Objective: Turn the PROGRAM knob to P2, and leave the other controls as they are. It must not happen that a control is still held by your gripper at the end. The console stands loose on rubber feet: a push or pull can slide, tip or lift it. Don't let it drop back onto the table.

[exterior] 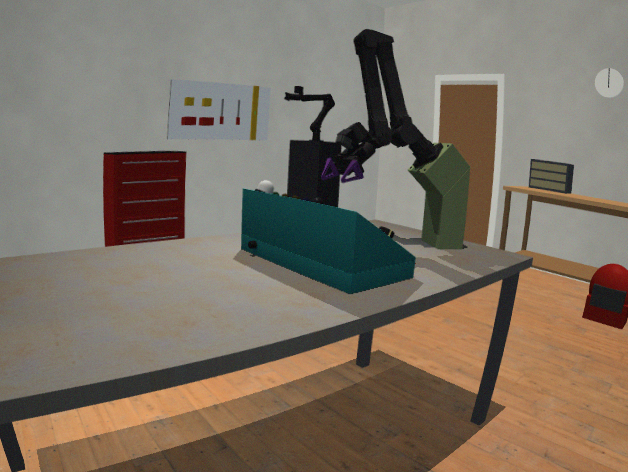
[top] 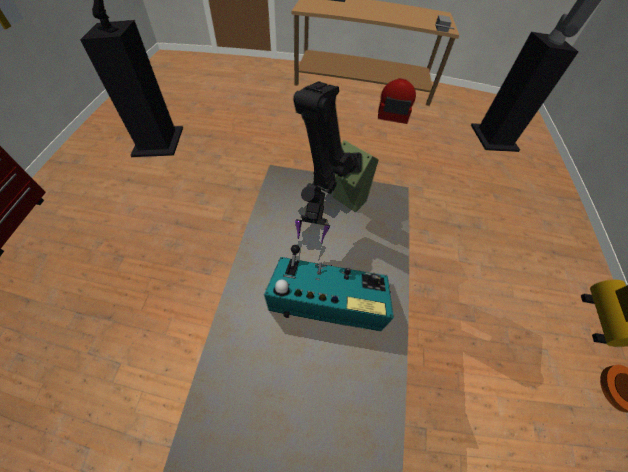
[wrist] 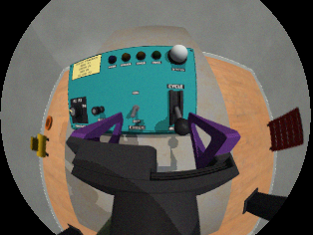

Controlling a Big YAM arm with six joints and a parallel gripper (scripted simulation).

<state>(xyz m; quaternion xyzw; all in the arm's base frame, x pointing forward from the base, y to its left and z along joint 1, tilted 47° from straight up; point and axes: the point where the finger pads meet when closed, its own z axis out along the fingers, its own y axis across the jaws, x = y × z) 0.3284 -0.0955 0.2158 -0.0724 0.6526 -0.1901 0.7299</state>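
The small black knob is 110 mm ahead of my hand, 160 mm to the left of it and 120 mm below it. Also, from my hand: toggle 80 mm ahead, 40 mm to the left, 120 mm below; then black-ball lever 30 mm ahead, 70 mm to the right, 110 mm below; then teal console 130 mm ahead, 100 mm to the left, 140 mm below.
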